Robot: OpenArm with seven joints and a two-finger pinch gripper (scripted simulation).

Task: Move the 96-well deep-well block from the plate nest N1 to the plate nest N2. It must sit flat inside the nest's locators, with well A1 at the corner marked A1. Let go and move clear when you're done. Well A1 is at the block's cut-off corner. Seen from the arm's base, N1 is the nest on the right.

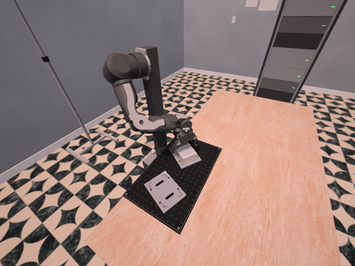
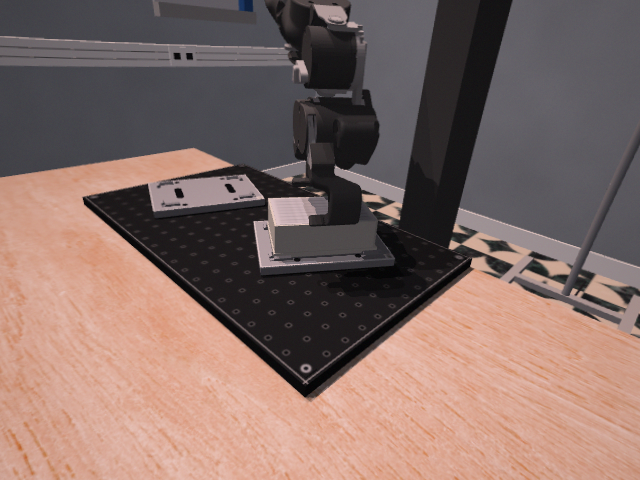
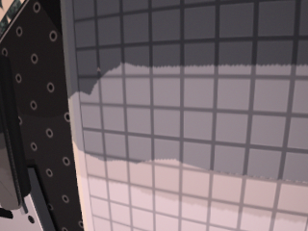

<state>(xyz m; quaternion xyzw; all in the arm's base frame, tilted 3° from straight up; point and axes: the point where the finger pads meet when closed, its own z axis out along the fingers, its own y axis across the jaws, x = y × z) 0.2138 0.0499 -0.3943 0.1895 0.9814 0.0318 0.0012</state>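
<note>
The white deep-well block is 3 cm below my hand. Also, from my hand: plate nest N2: 5 cm below; A1 mark: 16 cm to the right, 5 cm below, 1 cm ahead; plate nest N1: 23 cm to the right, 7 cm ahead, 5 cm below.
</note>
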